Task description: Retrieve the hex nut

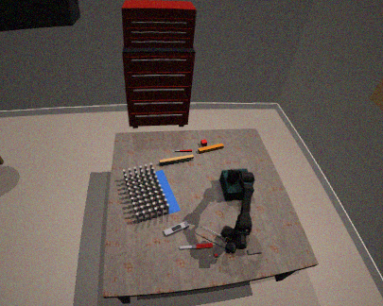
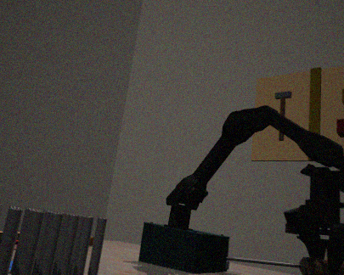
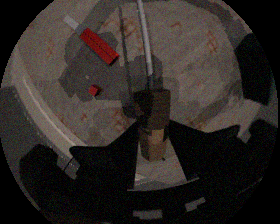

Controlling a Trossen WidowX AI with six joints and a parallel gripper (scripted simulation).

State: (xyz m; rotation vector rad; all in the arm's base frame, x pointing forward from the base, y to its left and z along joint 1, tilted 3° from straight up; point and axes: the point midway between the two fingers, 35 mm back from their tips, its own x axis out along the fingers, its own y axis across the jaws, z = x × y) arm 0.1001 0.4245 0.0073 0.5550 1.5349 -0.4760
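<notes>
Right now my gripper tip is 80 mm short of the hook tool, 60 mm to the left of it and 10 mm below it. The rest, counted from my gripper tip: blue taped strip (350 mm ahead, 460 mm to the right, 60 mm below); then red bit (100 mm ahead, 50 mm to the left, 50 mm below); then orange block (50 mm behind, 830 mm to the right, 40 mm below).
</notes>
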